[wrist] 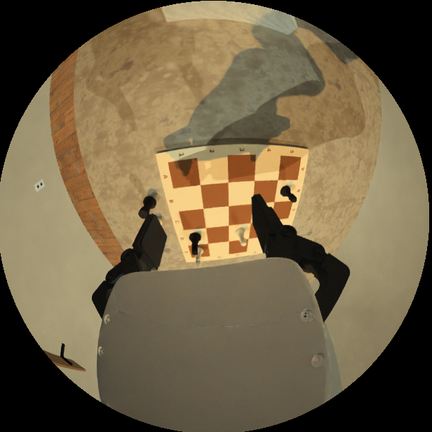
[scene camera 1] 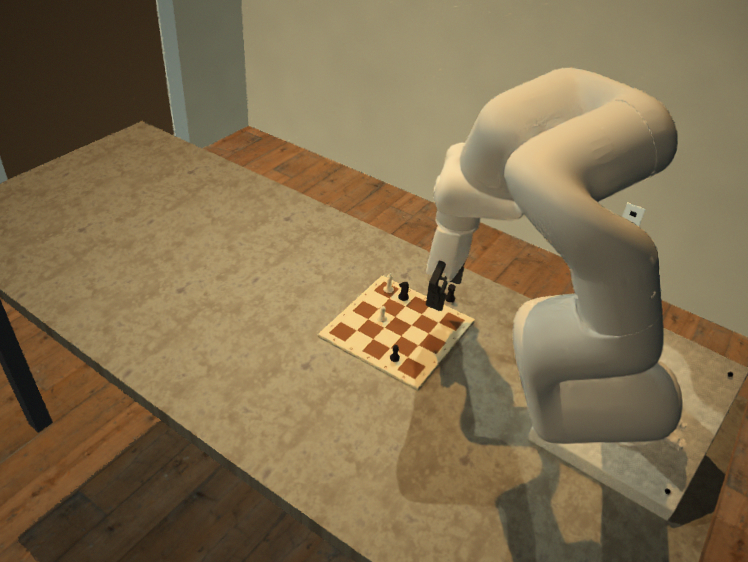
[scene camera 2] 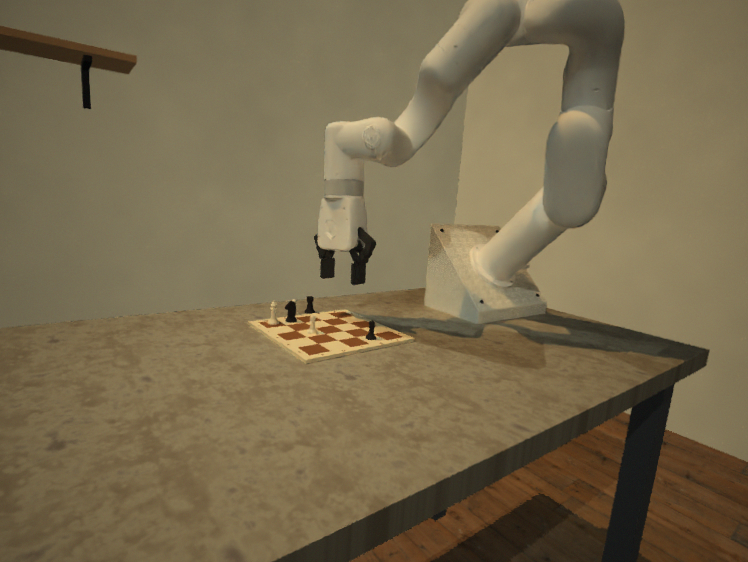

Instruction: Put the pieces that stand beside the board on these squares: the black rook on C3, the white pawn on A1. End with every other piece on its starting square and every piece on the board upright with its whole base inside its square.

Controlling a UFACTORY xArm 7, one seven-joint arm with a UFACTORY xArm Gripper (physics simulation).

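Places are measured from the arm's base along level axes (x up, y right, z ahead), in millimetres.
Pixels of known places: gripper, fingertip midpoint: [scene camera 1: 443, 294] [scene camera 2: 342, 280]; arm's base, origin of the base link: [scene camera 2: 491, 267].
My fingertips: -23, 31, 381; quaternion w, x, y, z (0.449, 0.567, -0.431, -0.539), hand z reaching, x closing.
Note:
Ahead of a thing's pixels: the offset from my fingertips to its top centre, as dx, dy, dz. "spot": to the spot under its first point.
The black rook @(-50, +83, +30) [scene camera 1: 450, 293] [scene camera 2: 310, 303] [wrist: 147, 206] stands upright on the table beside the board's column 1 edge. The white pawn [wrist: 158, 216] is mostly hidden behind a finger in the wrist view; scene camera 1 does not show it. The board @(-77, -59, +53) [scene camera 1: 370, 358] [scene camera 2: 362, 347] [wrist: 163, 161] has no piece on A1 @(spot: -77, +25, -16) [scene camera 1: 452, 321] [wrist: 192, 168] or C3 @(spot: -77, -61, +54) [scene camera 1: 397, 326]. My gripper [scene camera 1: 446, 294] [scene camera 2: 342, 277] [wrist: 204, 217] is open and empty, pointing down above the column 1 side of the board.
A black knight @(-37, +15, +99) [scene camera 1: 403, 291] [scene camera 2: 290, 311] [wrist: 195, 241] stands on D1, a tall white piece @(-33, +11, +134) [scene camera 1: 388, 284] [scene camera 2: 273, 313] on E1, a small white piece @(-45, -64, +89) [scene camera 1: 382, 314] [scene camera 2: 313, 325] [wrist: 242, 236] on D3 and a black pawn @(-45, -129, +6) [scene camera 1: 394, 354] [scene camera 2: 371, 330] [wrist: 287, 192] on B5.

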